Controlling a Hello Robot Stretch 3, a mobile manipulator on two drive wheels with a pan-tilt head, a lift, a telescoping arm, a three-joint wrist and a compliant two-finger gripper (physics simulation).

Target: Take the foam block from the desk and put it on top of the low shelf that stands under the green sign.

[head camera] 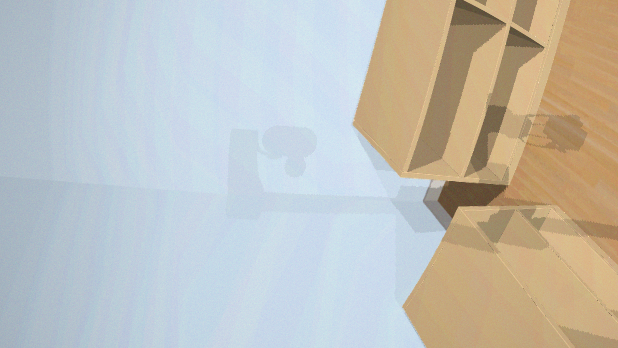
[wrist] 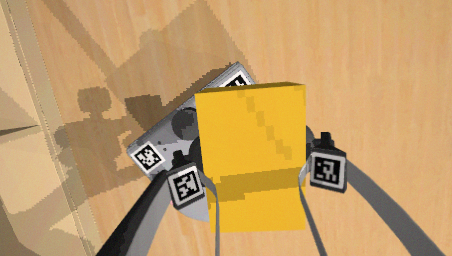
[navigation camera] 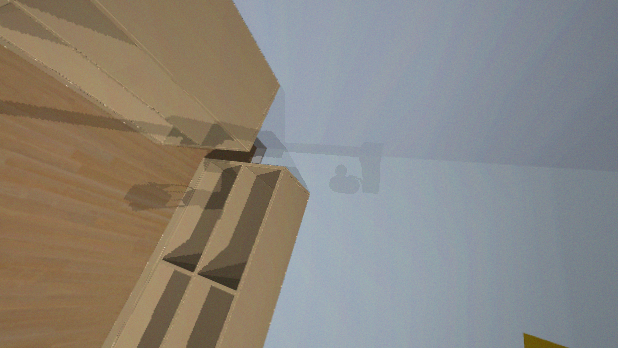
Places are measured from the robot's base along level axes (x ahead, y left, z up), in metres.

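Where they show: gripper, between the fingertips: (wrist: pixel 249 146).
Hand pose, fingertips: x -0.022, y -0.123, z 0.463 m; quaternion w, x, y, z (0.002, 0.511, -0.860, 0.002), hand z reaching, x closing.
Observation:
After its pixels a point has its place.
The yellow foam block (wrist: pixel 252 120) @[z 0.514, x 0.006, y -0.141 m] is between the two fingers of my gripper (wrist: pixel 249 146) @[z 0.463, x -0.022, y -0.123 m] in the wrist view, with a fingertip against each side. The gripper is shut on it, and it hangs above the wooden floor and my base. One low shelf (head camera: pixel 475 280) @[z 0.610, x 0.652, y 0.235 m] (navigation camera: pixel 215 60) @[z 0.610, x 0.573, y 0.345 m] is at the lower right of the head view and upper left of the navigation view. A second low shelf (head camera: pixel 400 75) @[z 0.610, x 1.058, y -0.304 m] (navigation camera: pixel 275 240) @[z 0.611, x 1.007, y -0.371 m] is beside it, across a narrow gap. The desk and the green sign do not show.
A corner of a yellow sign (navigation camera: pixel 534 342) @[z 1.678, x 1.212, y -0.562 m] shows on the wall on the second shelf's side. My base (wrist: pixel 172 143) @[z 0.160, x -0.009, y 0.060 m] lies below the block. Part of a wooden shelf (wrist: pixel 31 75) @[z 0.056, x 0.356, y 0.293 m] runs along the left edge of the wrist view. A pale blue wall stands behind both shelves.

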